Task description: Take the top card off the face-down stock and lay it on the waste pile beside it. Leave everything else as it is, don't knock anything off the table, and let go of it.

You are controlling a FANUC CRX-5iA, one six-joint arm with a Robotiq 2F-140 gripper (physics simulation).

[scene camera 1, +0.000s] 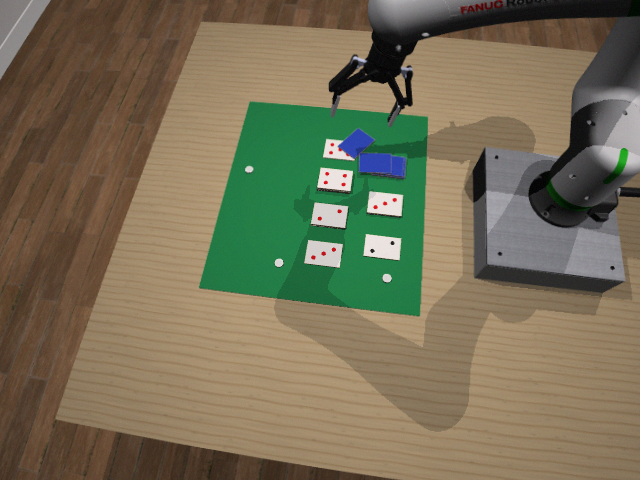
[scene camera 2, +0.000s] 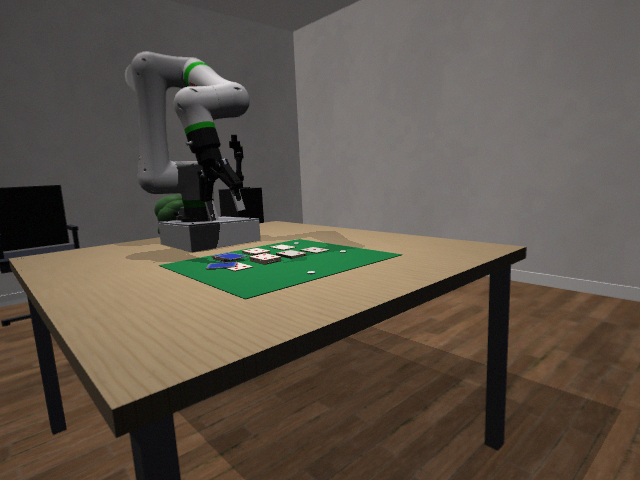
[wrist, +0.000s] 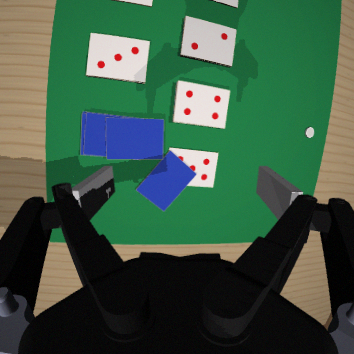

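Observation:
The face-down stock, blue cards, lies on the green mat, its upper cards shifted sideways over the lower ones. A single blue card lies turned at an angle, partly over a face-up card with red dots; part of it rests beyond that card's edge. Which face-up pile is the waste pile I cannot tell for certain. My gripper is wide open and empty, above the mat near the angled card.
More face-up piles lie on the green mat: a four-dot pile, a two-dot pile and a three-dot pile. A white disc lies near the mat's side.

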